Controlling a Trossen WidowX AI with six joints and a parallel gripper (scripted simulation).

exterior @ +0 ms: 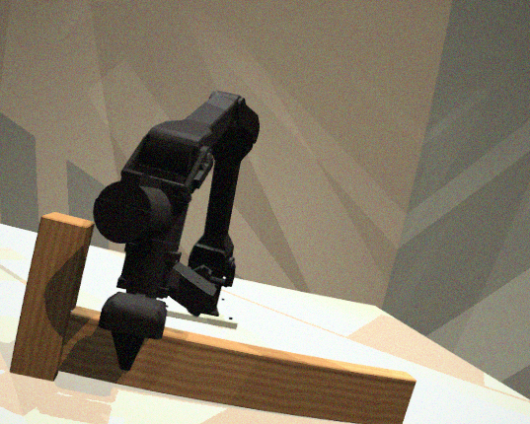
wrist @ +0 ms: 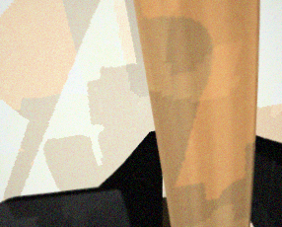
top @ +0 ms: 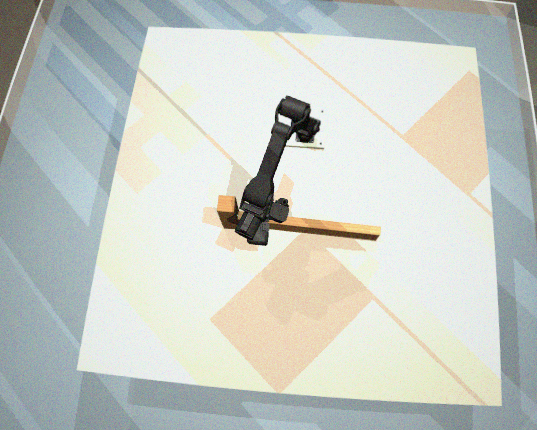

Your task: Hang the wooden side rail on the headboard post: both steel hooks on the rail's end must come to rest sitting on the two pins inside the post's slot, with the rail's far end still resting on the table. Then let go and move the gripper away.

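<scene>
Right now my gripper tip is 10 cm to the left of the headboard post and 5 cm below it.
</scene>
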